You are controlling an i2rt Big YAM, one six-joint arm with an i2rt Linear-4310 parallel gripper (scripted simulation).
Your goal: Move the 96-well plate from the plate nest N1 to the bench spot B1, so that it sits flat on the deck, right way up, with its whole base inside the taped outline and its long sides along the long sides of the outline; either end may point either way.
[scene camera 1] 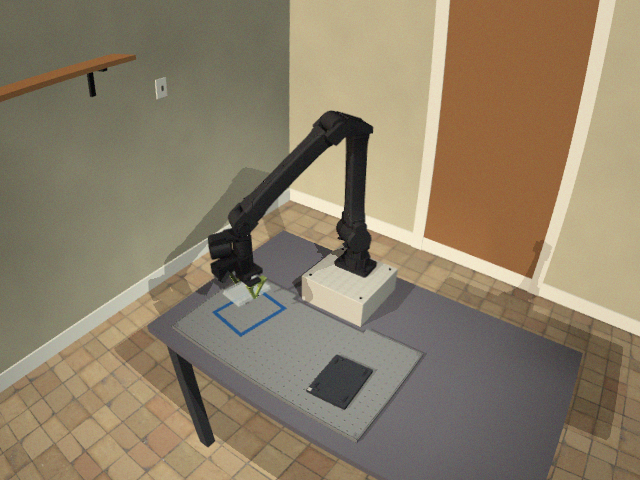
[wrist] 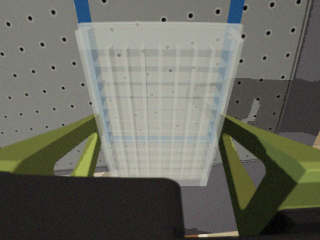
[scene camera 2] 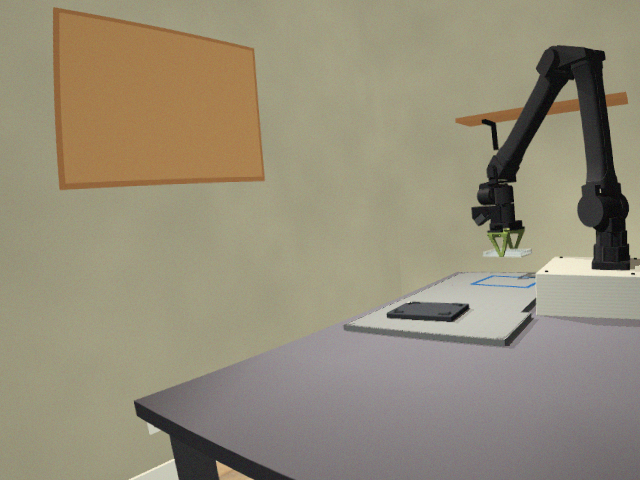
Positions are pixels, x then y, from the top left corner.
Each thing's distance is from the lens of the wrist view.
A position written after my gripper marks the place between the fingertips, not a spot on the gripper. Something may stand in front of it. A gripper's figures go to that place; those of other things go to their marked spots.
my gripper [wrist: 159,120]: 13 cm
96-well plate [wrist: 149,126]: 12 cm
